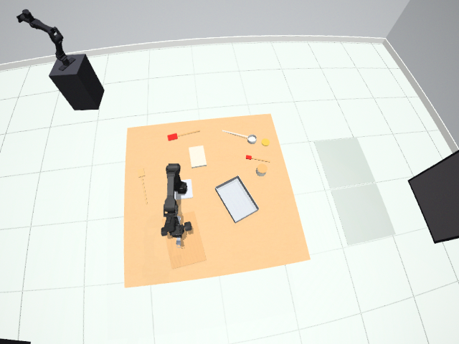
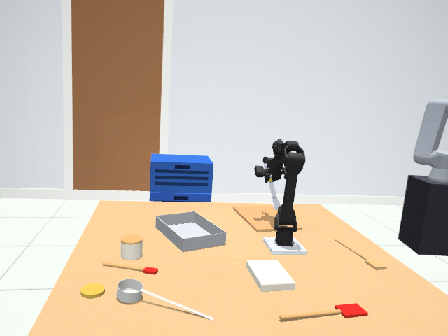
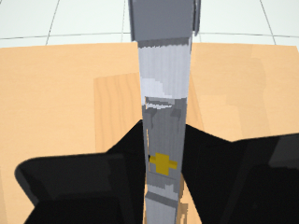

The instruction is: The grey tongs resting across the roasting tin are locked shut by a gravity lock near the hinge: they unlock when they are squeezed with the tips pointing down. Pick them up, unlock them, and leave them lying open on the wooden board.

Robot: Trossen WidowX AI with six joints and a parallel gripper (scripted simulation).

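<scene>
The wooden board is 30 mm to the left of my gripper tip and 180 mm below it. Round my gripper tip: grey roasting tin: 380 mm ahead, 320 mm to the left, 160 mm below; then white block: 80 mm ahead, 680 mm to the left, 180 mm below; then lidded jar: 590 mm ahead, 550 mm to the left, 150 mm below.
</scene>
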